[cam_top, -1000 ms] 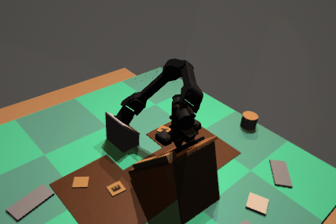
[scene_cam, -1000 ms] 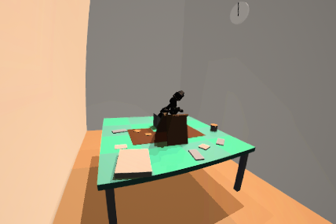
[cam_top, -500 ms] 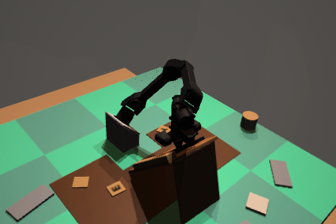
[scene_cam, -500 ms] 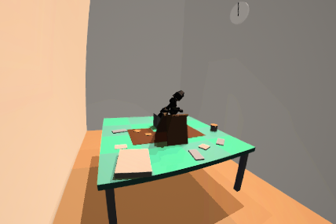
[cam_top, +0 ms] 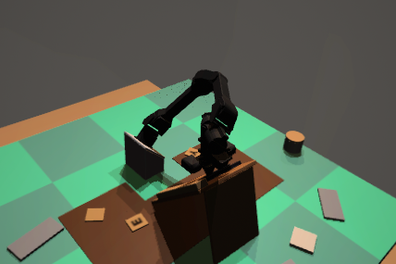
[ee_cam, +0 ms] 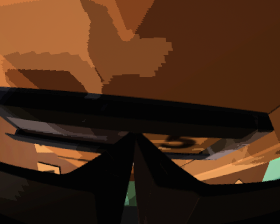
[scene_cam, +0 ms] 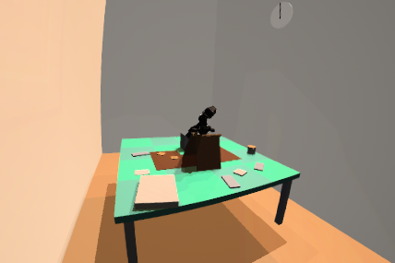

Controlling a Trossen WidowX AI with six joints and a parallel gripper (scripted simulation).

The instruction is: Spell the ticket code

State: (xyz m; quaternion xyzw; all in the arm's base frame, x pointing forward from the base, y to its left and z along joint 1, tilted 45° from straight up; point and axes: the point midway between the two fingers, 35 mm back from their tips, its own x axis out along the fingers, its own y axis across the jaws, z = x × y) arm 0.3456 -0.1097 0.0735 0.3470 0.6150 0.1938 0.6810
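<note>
My gripper tip is now 8 cm above the white ticket, 6 cm past it and 1 cm to the right of it. The rest, counted from my gripper tip: large beige slab: 47 cm to the right, 30 cm ahead, 16 cm below; mat: 18 cm below, 15 cm behind, 1 cm to the left.
</note>
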